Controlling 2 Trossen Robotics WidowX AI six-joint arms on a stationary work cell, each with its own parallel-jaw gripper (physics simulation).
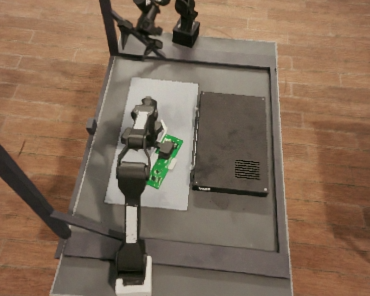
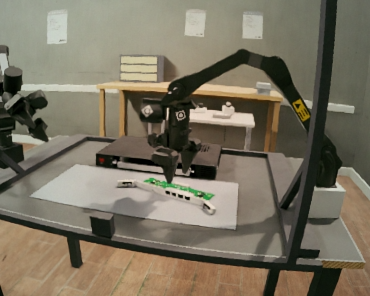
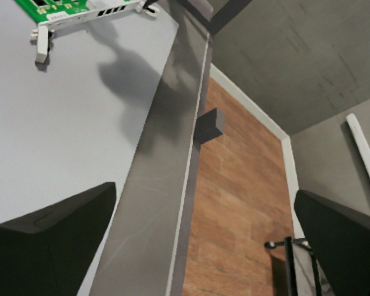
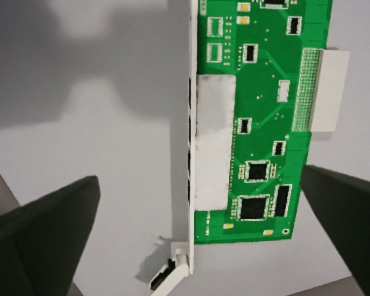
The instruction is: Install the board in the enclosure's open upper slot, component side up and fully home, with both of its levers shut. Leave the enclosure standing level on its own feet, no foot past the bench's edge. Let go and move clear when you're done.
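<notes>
The green board lies component side up on the pale mat. Its white faceplate has a lever at each end, one and another, both swung outward. The black enclosure lies flat on the bench, its slotted front facing the mat; a white panel shows in that front, and its feet are hidden. My right gripper is open and empty, just above the board. My left gripper is open and empty, away from the board.
The mat lies beside the enclosure. A dark block sits at the bench's edge. Dark frame posts rise near the right arm. A raised rail borders the bench.
</notes>
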